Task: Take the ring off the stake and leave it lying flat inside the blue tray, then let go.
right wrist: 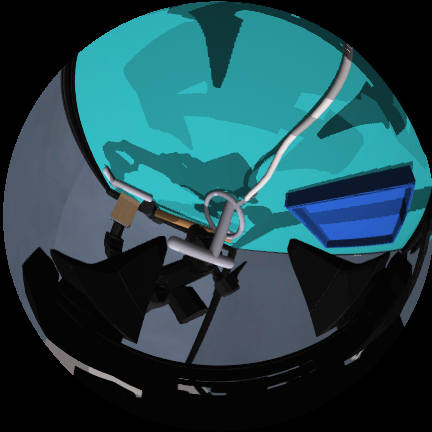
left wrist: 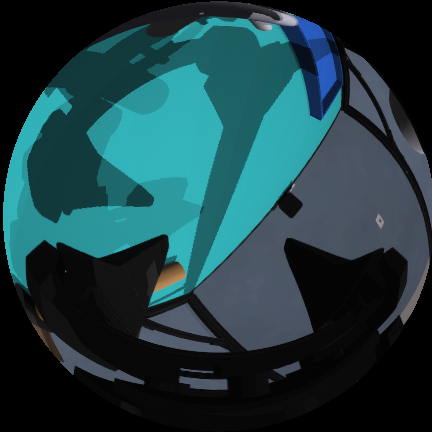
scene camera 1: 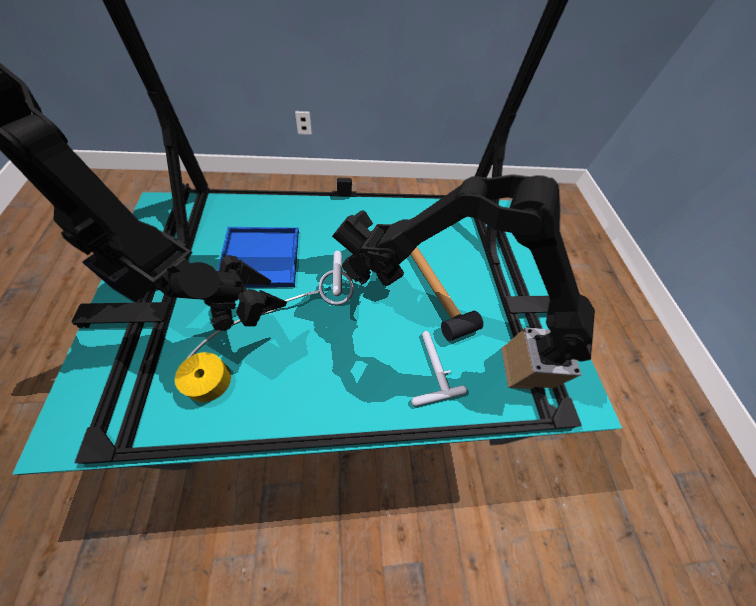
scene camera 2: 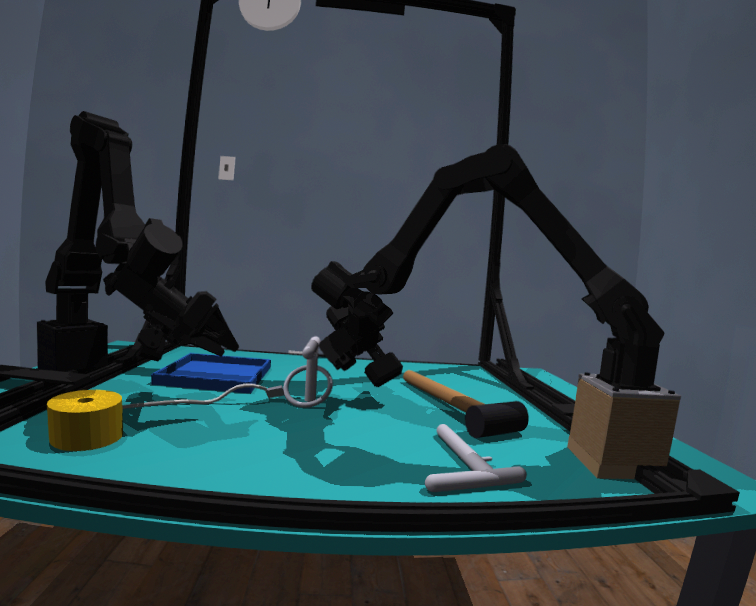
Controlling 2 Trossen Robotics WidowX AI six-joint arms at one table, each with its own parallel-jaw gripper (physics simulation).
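Places are measured from the left arm's base along level axes (x back, y down, z right), in millimetres.
Pixels of known places: left gripper, fingertip midpoint: (right wrist: 235, 247) (left wrist: 228, 243) (scene camera 2: 361, 360); right gripper, fingertip midpoint: (right wrist: 229, 244) (scene camera 1: 278, 292) (scene camera 2: 229, 351); left arm's base, link origin: (right wrist: 119, 222) (scene camera 1: 552, 350) (scene camera 2: 627, 383); right arm's base, link origin: (scene camera 1: 117, 256) (scene camera 2: 72, 323).
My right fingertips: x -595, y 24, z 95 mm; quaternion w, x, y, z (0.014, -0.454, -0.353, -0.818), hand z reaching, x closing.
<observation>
For each thing: its top centre in the pictures, then the offset to it from my right fingertips. "pt": a spot on its surface instead.
- grey ring, surface spot: (scene camera 2: 285, 386) pt dx +80, dy +67, dz +62 mm
- upright grey stake, top centre: (right wrist: 201, 259) (scene camera 2: 312, 341) (scene camera 1: 337, 269) dx +124, dy -19, dz +64 mm
- blue tray, top centre: (right wrist: 360, 230) (scene camera 2: 216, 365) (scene camera 1: 259, 253) dx -98, dy +71, dz +162 mm
- yellow spool, top centre: (scene camera 2: 85, 400) (scene camera 1: 199, 373) dx -126, dy +44, dz -180 mm
- mallet, top centre: (left wrist: 90, 326) (scene camera 2: 450, 380) (scene camera 1: 437, 276) (right wrist: 182, 231) dx +378, dy +44, dz +121 mm
- grey T-shaped piece, top centre: (scene camera 2: 453, 445) (scene camera 1: 430, 363) (right wrist: 126, 189) dx +356, dy +74, dz -108 mm
A grey ring (scene camera 1: 334, 303) (scene camera 2: 285, 386) (right wrist: 207, 210) is around the upright grey stake (scene camera 1: 337, 271) (scene camera 2: 311, 378) (right wrist: 223, 230), which has a crossbar on top. A pale cord runs to the ring. The blue tray (scene camera 1: 261, 243) (scene camera 2: 214, 368) (left wrist: 327, 75) (right wrist: 355, 222) lies to the left of the stake in the scene views. My right gripper (scene camera 1: 276, 292) (scene camera 2: 228, 349) (right wrist: 229, 244) is open and empty, raised left of the ring and near the tray. My left gripper (scene camera 1: 374, 274) (scene camera 2: 362, 366) (left wrist: 228, 243) is open and empty, above the table just right of the stake.
A yellow spool (scene camera 1: 201, 376) (scene camera 2: 85, 419) stands at the front left, by the cord's other end. A mallet (scene camera 1: 461, 325) (scene camera 2: 496, 418) lies to the right. A grey T-shaped piece (scene camera 1: 434, 356) (scene camera 2: 463, 451) lies in front of it. Black frame rails (scene camera 1: 334, 438) edge the table.
</observation>
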